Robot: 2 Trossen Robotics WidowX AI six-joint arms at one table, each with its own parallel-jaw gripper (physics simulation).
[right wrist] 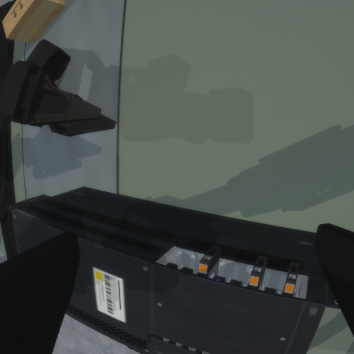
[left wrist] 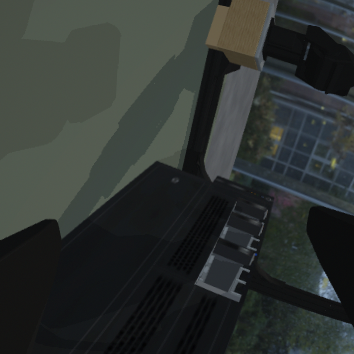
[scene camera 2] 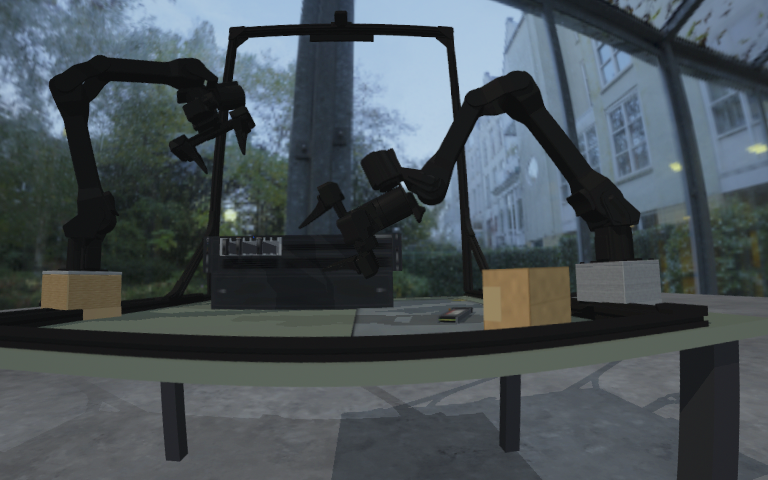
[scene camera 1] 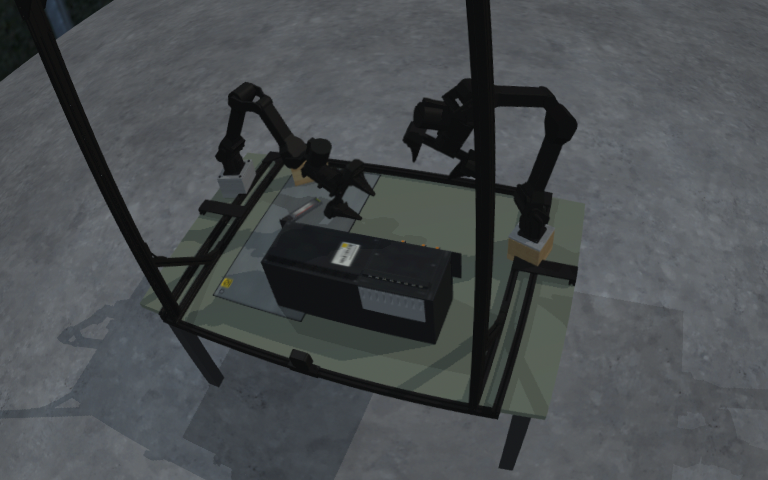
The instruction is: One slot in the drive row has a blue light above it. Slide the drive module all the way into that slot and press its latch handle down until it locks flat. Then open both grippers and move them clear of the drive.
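Places are measured from the left arm's base along level axes (x left, y back, z up), in metres.
Pixels of known places: left gripper, fingertip midpoint: (right wrist: 107,119) (left wrist: 187,227) (scene camera 2: 310,249) (scene camera 1: 368,207); right gripper, fingertip midpoint: (right wrist: 201,243) (scene camera 2: 225,163) (scene camera 1: 431,169); left arm's base, origin of the base link: (scene camera 2: 615,261) (scene camera 1: 234,169); right arm's base, origin of the base link: (left wrist: 267,39) (scene camera 2: 83,271) (scene camera 1: 532,231).
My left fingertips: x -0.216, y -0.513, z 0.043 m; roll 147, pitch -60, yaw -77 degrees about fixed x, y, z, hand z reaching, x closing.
Ahead of a thing's pixels: the offset from my left fingertips to its middle. "spot": to the spot under its first point.
The drive module {dy +0.240, dx +0.100, dz -0.122 m} (scene camera 1: 303,210) (scene camera 2: 454,314) lies on the grey sheet (scene camera 1: 249,283); the left arm hides it in the right wrist view. The black chassis {dy -0.014, dx -0.219, dz -0.042 m} (scene camera 1: 339,300) (scene camera 2: 300,291) holds a drive row with several orange-tipped drives. A blue light {spot: dy -0.137, dx -0.165, dz +0.044 m} (left wrist: 256,254) (right wrist: 218,280) shows at an empty stretch beside one drive (right wrist: 203,268). My left gripper (scene camera 1: 367,206) (scene camera 2: 313,246) (right wrist: 107,119) is open and empty, between the module and the drive row, on the chassis's slot side. My right gripper (scene camera 1: 433,168) (scene camera 2: 225,163) is open and empty, high above the table near the row.
A loose wooden block {dy +0.264, dx +0.277, dz -0.087 m} (scene camera 1: 301,175) (scene camera 2: 526,297) (right wrist: 32,20) stands near the left arm's base, close to the module. Black frame posts (scene camera 1: 480,237) rise around the table. A black rail (scene camera 1: 396,390) runs along the table edge. The right arm's base stands on a wooden block (scene camera 1: 529,249) (left wrist: 242,30).
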